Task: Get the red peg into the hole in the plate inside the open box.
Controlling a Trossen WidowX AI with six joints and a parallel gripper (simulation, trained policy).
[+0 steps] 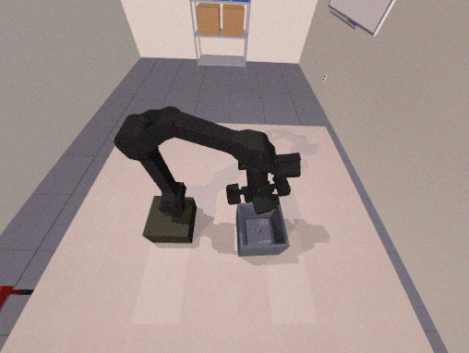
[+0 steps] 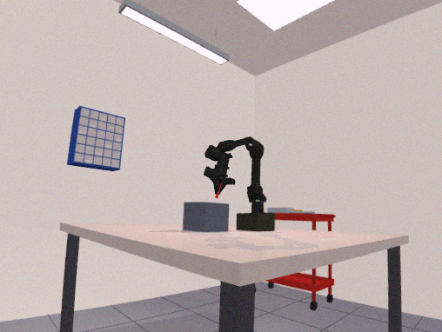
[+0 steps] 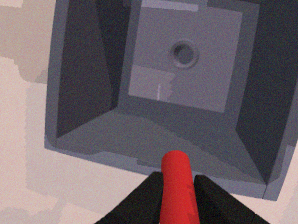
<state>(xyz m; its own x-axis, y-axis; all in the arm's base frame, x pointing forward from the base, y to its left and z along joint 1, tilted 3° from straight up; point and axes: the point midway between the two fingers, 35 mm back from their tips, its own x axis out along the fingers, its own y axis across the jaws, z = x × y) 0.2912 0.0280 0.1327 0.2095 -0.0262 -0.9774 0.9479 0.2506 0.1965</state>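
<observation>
My gripper tip is now 2 cm short of the plate, 5 cm to the left of it and 14 cm above it. From my gripper tip the other things lie so: red peg: 2 cm above.
</observation>
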